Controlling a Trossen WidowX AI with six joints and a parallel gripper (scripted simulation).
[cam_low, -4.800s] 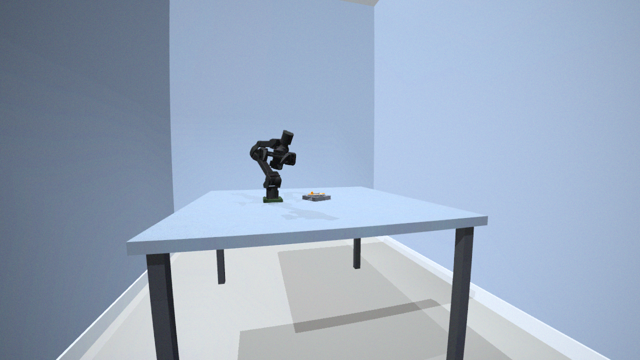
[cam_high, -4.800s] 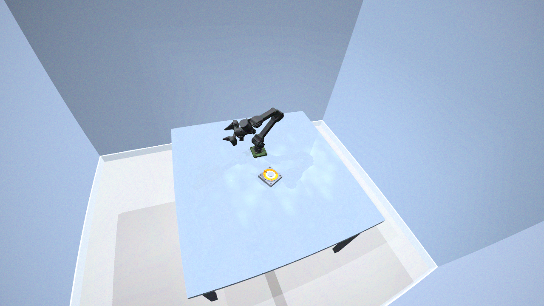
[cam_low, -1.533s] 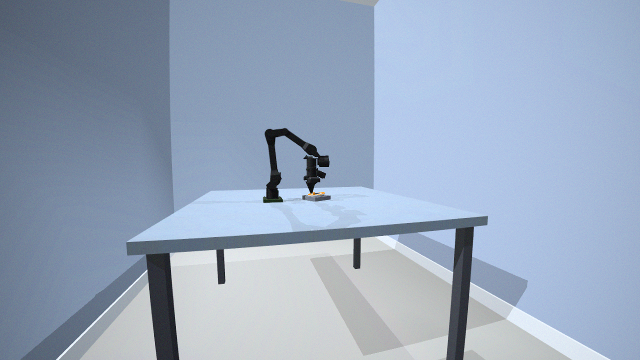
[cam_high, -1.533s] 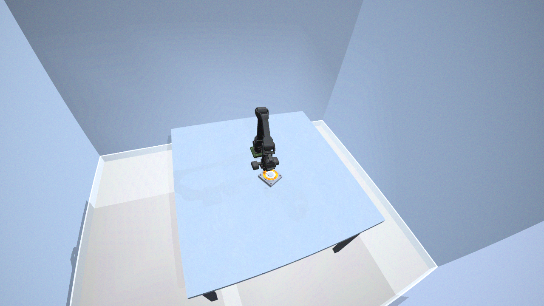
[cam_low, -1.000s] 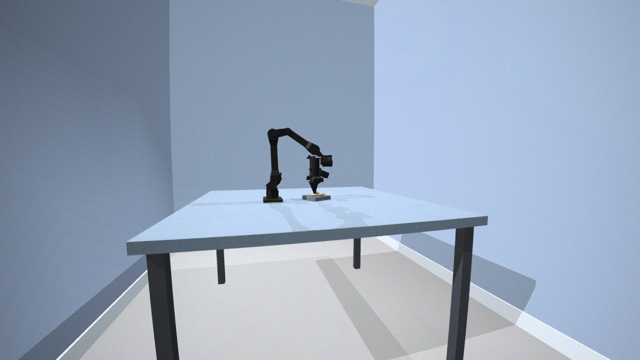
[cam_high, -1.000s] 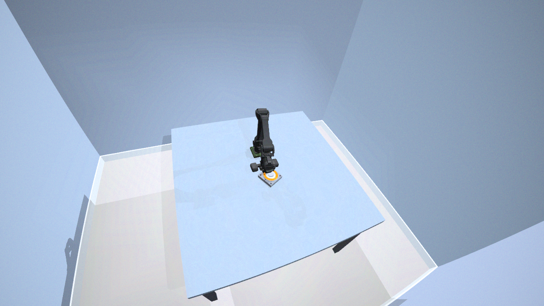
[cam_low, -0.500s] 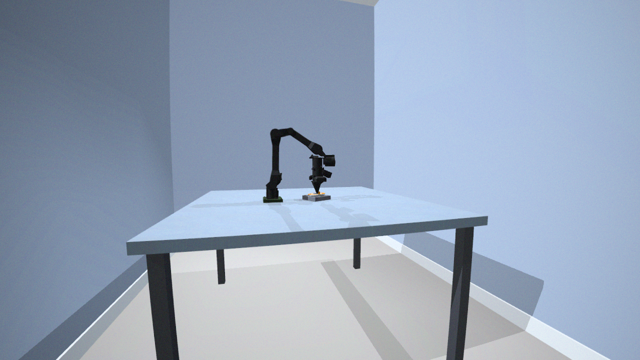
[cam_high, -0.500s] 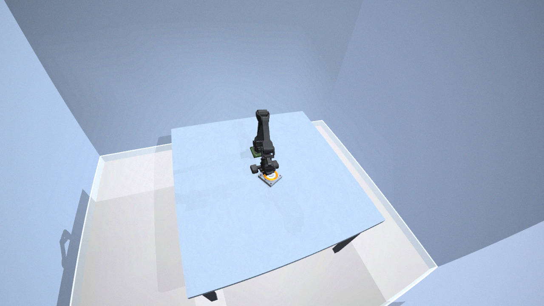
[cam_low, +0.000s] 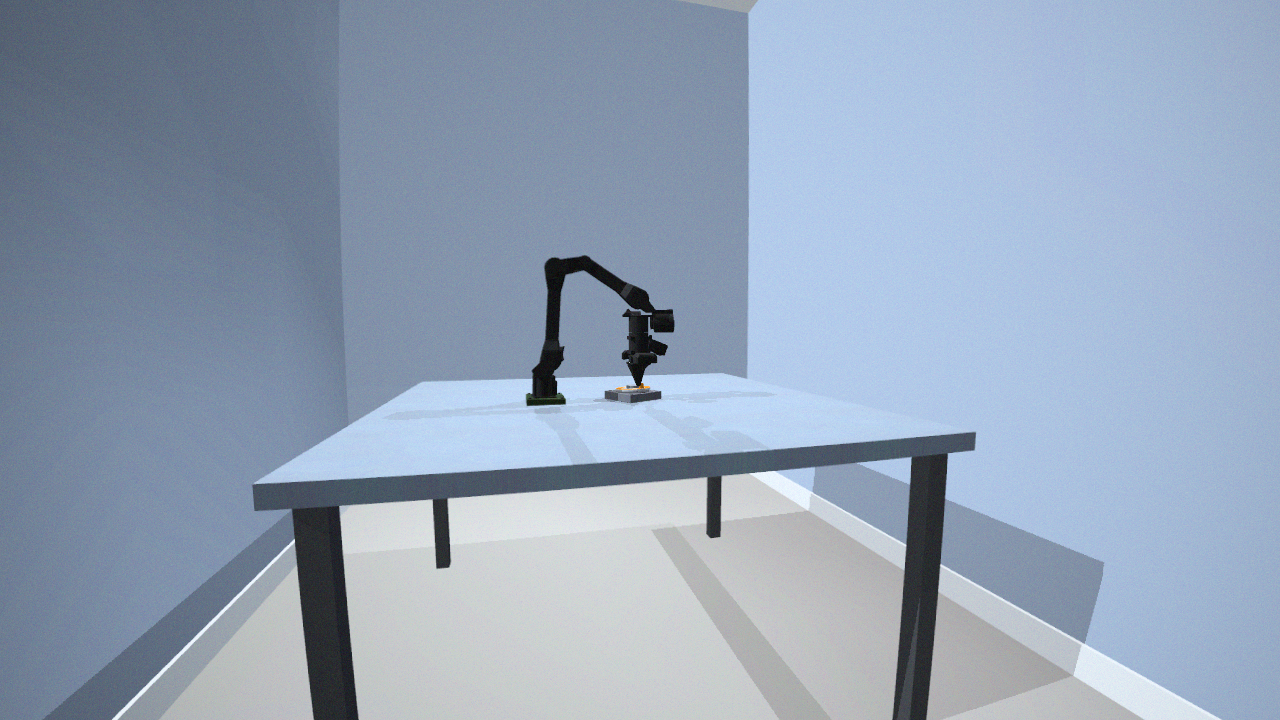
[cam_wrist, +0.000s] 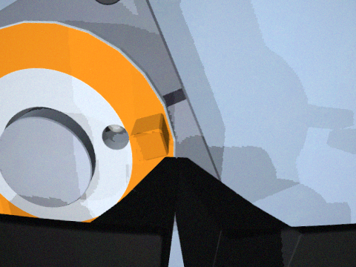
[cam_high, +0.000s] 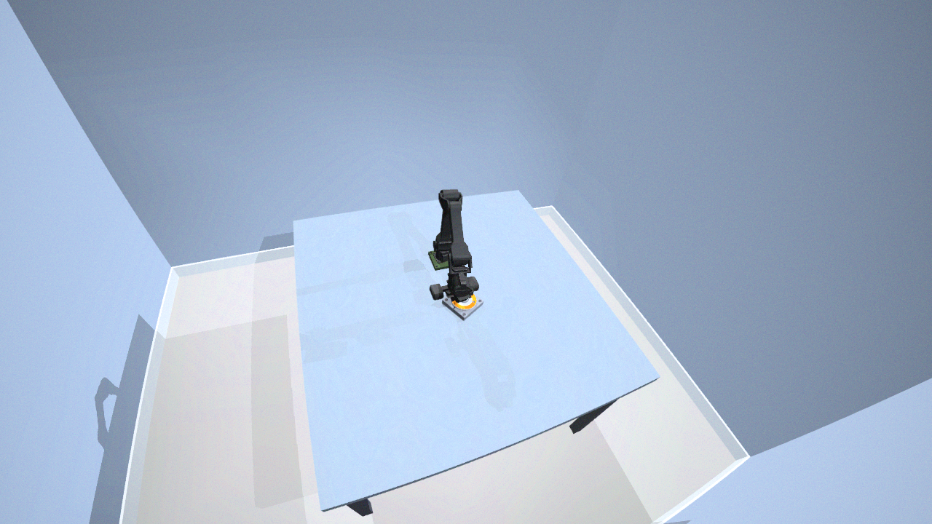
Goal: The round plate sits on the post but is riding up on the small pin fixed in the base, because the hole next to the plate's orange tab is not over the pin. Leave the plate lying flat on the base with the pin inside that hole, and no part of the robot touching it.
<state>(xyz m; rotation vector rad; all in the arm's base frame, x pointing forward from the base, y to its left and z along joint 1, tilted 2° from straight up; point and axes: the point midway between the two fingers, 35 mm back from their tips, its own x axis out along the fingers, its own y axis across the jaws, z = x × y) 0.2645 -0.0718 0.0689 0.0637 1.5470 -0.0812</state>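
The round plate lies 1 cm ahead of my gripper tip, 3 cm to the left of it and 1 cm below it. From my gripper tip the other things lie so: grey square base: 5 cm to the left, 2 cm below.
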